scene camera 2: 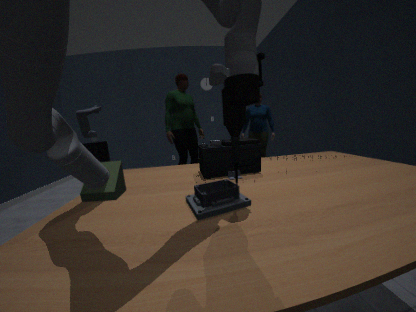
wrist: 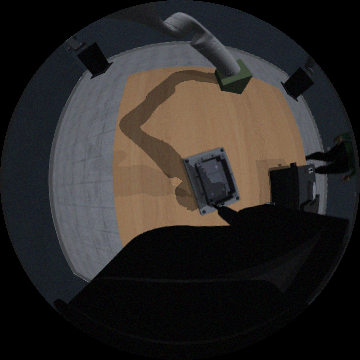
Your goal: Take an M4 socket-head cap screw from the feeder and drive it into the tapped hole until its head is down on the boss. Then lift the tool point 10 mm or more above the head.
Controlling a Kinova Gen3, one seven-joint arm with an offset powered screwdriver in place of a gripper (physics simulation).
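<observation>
The powered screwdriver (scene camera 2: 237,181) (wrist: 215,205) points down, its thin tip at the right rear edge of the dark open box-shaped housing (scene camera 2: 217,195) (wrist: 231,184) in the scene view. In the wrist view the tip is at the housing's lower edge. The housing sits on a grey plate (scene camera 2: 225,206) (wrist: 191,163) with holes at its corners. A screw at the tip, the tapped hole and its boss are too small and dark to make out. The black box-like feeder (scene camera 2: 230,160) (wrist: 284,187) stands behind the housing, apart from the tool.
A green block (scene camera 2: 118,181) (wrist: 235,84) stands at the table's left in the scene view, under the arm's base. Small dark marks show along the table's far right. Two people (scene camera 2: 181,112) (scene camera 2: 258,120) stand beyond the wooden table (scene camera 2: 320,215) (wrist: 150,100).
</observation>
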